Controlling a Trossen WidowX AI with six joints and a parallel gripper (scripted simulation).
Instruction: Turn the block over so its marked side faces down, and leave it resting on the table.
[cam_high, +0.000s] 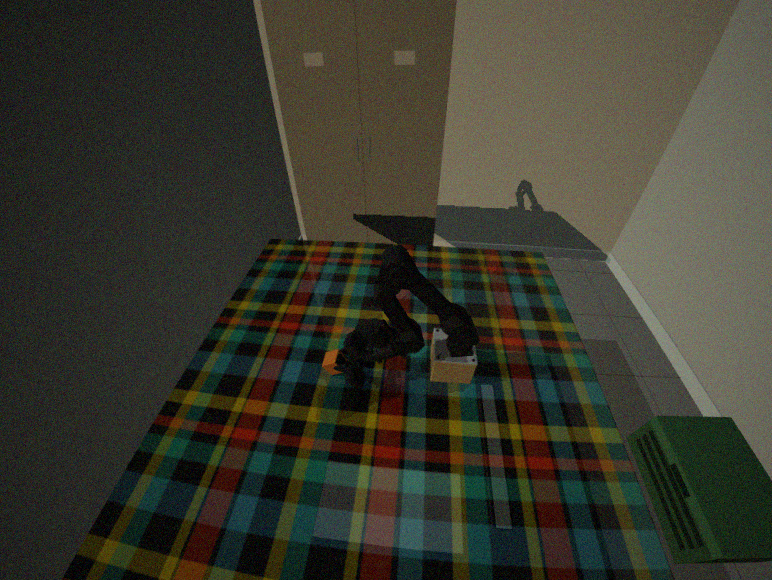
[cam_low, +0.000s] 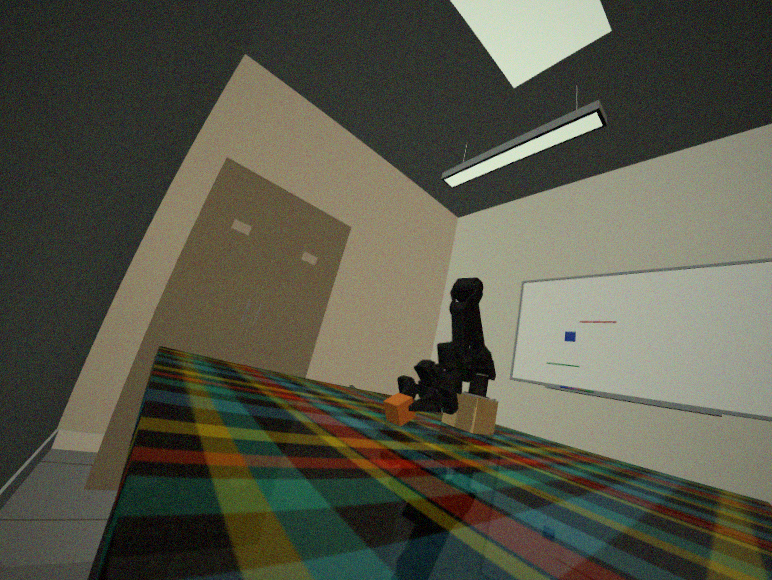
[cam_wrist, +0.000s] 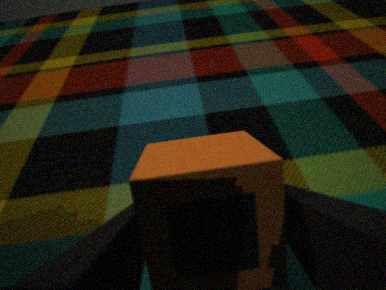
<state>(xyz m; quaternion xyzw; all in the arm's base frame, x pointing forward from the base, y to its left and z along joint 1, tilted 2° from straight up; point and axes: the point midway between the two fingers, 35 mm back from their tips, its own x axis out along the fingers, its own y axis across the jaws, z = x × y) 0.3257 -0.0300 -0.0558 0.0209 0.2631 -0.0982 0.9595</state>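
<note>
The orange block lies 2 cm behind my gripper tip and 1 cm below it.
</note>
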